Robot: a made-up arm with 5 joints.
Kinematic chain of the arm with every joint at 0, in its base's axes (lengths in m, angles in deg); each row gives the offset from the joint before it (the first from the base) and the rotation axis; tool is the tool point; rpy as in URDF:
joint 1: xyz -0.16 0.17 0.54 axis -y
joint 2: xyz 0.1 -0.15 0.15 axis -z
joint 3: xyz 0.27 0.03 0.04 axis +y
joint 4: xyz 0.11 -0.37 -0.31 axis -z
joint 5: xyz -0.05 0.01 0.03 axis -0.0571 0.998 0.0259
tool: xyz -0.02 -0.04 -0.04 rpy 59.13 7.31 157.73
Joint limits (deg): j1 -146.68..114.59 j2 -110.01..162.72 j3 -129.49..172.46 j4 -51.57..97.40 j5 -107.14..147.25
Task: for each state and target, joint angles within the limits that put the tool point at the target. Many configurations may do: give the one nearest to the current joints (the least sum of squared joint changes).
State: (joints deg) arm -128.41 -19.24 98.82 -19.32 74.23
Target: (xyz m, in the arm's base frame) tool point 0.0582 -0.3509 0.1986
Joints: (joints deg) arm -108.88 -18.59 124.50 -18.67 70.89
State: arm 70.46 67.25 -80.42 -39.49 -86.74
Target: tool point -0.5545 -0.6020 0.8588
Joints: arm 97.40 33.41 -98.16 -45.90 -70.40
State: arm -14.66 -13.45 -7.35 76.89 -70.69
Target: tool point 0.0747 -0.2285 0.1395
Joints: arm -42.48 -14.09 13.52 78.49 -66.12
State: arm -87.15 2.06 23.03 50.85 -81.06
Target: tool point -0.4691 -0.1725 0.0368
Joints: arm -110.94 -20.50 -5.87 48.40 -81.53
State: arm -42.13 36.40 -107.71 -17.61 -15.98
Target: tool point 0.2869 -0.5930 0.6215
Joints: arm -62.07 49.24 -129.49 -2.23 -10.23
